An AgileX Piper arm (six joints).
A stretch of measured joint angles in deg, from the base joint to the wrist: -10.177, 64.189, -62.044, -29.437, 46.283, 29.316; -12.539, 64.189, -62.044, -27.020, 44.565, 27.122; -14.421, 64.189, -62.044, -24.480, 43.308, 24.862; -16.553, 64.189, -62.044, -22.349, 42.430, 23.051; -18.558, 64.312, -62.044, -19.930, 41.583, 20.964; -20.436, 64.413, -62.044, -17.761, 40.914, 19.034; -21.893, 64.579, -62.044, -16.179, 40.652, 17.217; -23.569, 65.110, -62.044, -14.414, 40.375, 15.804; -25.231, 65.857, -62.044, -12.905, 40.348, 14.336; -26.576, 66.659, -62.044, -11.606, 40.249, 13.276; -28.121, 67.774, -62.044, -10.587, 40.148, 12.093; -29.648, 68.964, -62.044, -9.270, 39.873, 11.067; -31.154, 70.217, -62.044, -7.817, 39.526, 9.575; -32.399, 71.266, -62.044, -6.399, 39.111, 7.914; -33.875, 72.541, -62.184, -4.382, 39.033, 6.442; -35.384, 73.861, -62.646, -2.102, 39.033, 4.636; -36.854, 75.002, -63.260, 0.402, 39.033, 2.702
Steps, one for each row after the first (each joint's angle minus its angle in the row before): -2.362, 0.000, 0.000, 2.417, -1.718, -2.194; -1.882, 0.000, 0.000, 2.540, -1.257, -2.260; -2.132, 0.000, 0.000, 2.131, -0.878, -1.811; -2.005, 0.123, 0.000, 2.419, -0.847, -2.087; -1.878, 0.101, 0.000, 2.169, -0.669, -1.930; -1.457, 0.166, 0.000, 1.582, -0.262, -1.817; -1.676, 0.531, 0.000, 1.765, -0.277, -1.413; -1.662, 0.747, 0.000, 1.509, -0.027, -1.468; -1.345, 0.802, 0.000, 1.299, -0.099, -1.060; -1.545, 1.115, 0.000, 1.019, -0.101, -1.183; -1.527, 1.190, 0.000, 1.317, -0.275, -1.026; -1.506, 1.253, 0.000, 1.453, -0.347, -1.492; -1.245, 1.049, 0.000, 1.418, -0.415, -1.661; -1.476, 1.275, -0.140, 2.017, -0.078, -1.472; -1.509, 1.320, -0.462, 2.280, 0.000, -1.806; -1.470, 1.141, -0.614, 2.504, 0.000, -1.934
